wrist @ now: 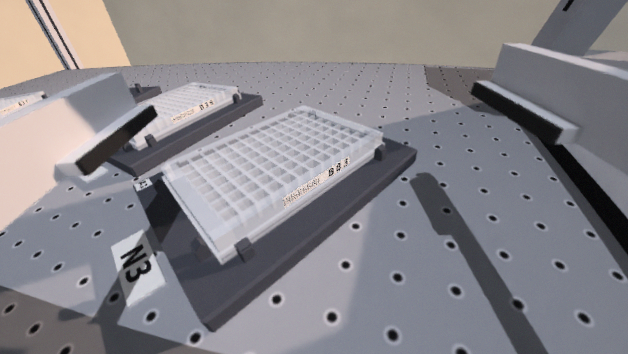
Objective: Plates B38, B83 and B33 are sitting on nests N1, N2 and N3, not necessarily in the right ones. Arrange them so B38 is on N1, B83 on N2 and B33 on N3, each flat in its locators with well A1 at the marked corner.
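Places are measured from the arm's base along level axes (x back, y down, z right), in millimetres.
Where they show: gripper, fingertip midpoint: (311, 77).
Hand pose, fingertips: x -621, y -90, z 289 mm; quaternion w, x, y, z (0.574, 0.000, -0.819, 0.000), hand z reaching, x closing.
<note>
Each offset is from my fingertips to the top centre of the thing. "*": to the spot under its first point. Level surfaces: height alone.
A clear plate @(dy +51, dx -20, dz -36 mm) (280, 160) sits on the dark nest N3 @(dy +55, dx -20, dz -36 mm) (300, 255), among its locator posts. The label on its long side is blurred and looks like B83. The nest's A1 tag @(* dy +65, dx +22, dz -120 mm) (142, 184) is at its left corner, near the N3 card @(* dy +75, dx +67, dz -78 mm) (137, 267). Which plate corner holds well A1 I cannot tell. A second plate @(dy +51, dx -84, dz -195 mm) (187, 102), apparently labelled B38, sits on the neighbouring nest @(dy +55, dx -84, dz -195 mm) (200, 132), partly behind the left finger. A third plate @(* dy +53, dx -73, dz -514 mm) (22, 101) shows in part at the far left, its label unclear. My gripper (311, 77) is open, its fingers wide apart, with nothing between them.
The nests stand on a grey perforated table @(dy +77 mm) (370, 310). A dark nest corner @(* dy +68, dx -157, dz -320 mm) (150, 92) shows behind the left finger. A pale wall (300, 30) is at the back, with a post @(* dy -23, dx -392, dz -974 mm) (55, 35) at the upper left. A grey upright (575, 27) stands at the upper right.
</note>
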